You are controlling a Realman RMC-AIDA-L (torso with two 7-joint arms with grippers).
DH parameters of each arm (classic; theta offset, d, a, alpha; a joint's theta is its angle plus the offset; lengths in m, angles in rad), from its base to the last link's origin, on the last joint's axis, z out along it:
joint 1: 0 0.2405 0 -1.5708
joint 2: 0 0 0 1.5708
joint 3: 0 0.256 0 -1.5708
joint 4: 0 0 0 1.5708
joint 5: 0 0.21 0 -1.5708
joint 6: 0 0 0 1.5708
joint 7: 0 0.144 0 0
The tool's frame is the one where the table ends.
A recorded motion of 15 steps. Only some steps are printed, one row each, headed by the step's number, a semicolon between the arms.
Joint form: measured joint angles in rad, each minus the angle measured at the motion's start. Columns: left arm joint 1, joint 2, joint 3, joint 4, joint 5, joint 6, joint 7; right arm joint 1, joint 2, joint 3, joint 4, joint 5, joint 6, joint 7.
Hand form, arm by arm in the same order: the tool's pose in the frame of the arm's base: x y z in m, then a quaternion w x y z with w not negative. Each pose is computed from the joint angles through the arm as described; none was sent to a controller.
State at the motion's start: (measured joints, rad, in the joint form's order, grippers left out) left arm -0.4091 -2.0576 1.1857 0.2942 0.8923 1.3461 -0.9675; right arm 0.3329 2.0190 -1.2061 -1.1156 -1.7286 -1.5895 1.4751
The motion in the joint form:
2: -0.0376 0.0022 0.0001 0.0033 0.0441 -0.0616 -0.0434; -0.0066 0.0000 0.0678 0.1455 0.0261 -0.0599 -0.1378
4: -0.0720 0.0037 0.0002 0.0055 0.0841 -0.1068 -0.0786; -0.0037 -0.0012 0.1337 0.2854 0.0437 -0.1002 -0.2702
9: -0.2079 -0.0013 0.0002 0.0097 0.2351 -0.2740 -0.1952; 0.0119 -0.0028 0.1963 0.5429 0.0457 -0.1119 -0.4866
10: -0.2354 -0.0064 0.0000 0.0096 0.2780 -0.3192 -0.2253; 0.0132 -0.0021 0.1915 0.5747 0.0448 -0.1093 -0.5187
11: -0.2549 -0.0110 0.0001 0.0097 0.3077 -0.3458 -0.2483; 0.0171 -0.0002 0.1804 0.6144 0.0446 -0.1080 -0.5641
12: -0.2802 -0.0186 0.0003 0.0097 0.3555 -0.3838 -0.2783; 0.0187 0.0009 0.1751 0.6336 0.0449 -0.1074 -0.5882
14: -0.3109 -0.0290 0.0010 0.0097 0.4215 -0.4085 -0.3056; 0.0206 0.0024 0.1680 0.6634 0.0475 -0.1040 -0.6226
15: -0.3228 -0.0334 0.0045 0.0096 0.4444 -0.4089 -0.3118; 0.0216 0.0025 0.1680 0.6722 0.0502 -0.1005 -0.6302
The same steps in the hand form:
2: -0.2782 0.3355 -0.0200 0.30566 -0.81074 -0.28199 -0.41202; 0.2373 0.2902 0.0156 0.06748 -0.96981 0.06148 0.22611
4: -0.2725 0.3455 -0.0251 0.29447 -0.82113 -0.28822 -0.39493; 0.2552 0.2809 0.0125 0.07631 -0.96064 0.06238 0.25973
9: -0.2460 0.3808 -0.0454 0.26594 -0.85659 -0.29696 -0.32764; 0.2807 0.2622 -0.0079 0.08960 -0.94849 0.07399 0.29471
10: -0.2416 0.3867 -0.0517 0.26242 -0.86366 -0.30117 -0.30745; 0.2831 0.2583 -0.0127 0.08777 -0.94844 0.07269 0.29576
11: -0.2375 0.3904 -0.0563 0.25845 -0.86827 -0.30341 -0.29538; 0.2847 0.2533 -0.0195 0.08304 -0.94876 0.06682 0.29746
12: -0.2327 0.3943 -0.0634 0.25353 -0.87568 -0.30491 -0.27557; 0.2854 0.2507 -0.0228 0.08127 -0.94887 0.06314 0.29841
14: -0.2245 0.3965 -0.0729 0.24088 -0.88880 -0.29638 -0.25333; 0.2868 0.2469 -0.0275 0.08034 -0.94870 0.05961 0.29994
15: -0.2201 0.3963 -0.0770 0.23275 -0.89513 -0.28935 -0.24666; 0.2874 0.2466 -0.0285 0.08217 -0.94835 0.06011 0.30045

